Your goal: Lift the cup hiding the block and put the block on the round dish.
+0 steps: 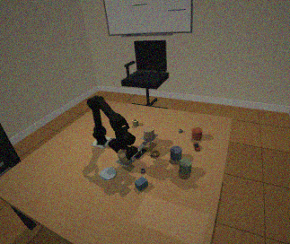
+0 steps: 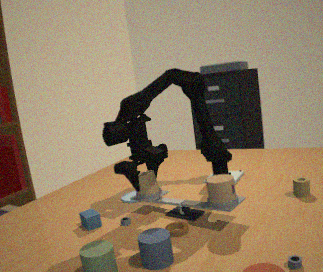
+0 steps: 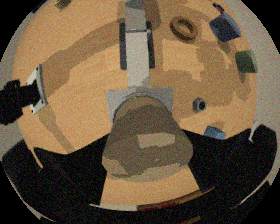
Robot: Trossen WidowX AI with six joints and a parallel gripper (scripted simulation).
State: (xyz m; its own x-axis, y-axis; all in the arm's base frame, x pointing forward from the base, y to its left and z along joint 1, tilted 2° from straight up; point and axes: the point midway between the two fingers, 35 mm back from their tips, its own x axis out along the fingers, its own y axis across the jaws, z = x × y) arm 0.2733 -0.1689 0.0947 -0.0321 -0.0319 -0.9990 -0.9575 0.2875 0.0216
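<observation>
Now: the grey-lilac block 10 mm below my gripper tip. Also, from my gripper tip: pale blue round dish (90 mm to the right, 80 mm behind, 70 mm below); tan cup (20 mm to the right, 10 mm above); balance beam (130 mm to the left, 40 mm ahead, 30 mm below).
</observation>
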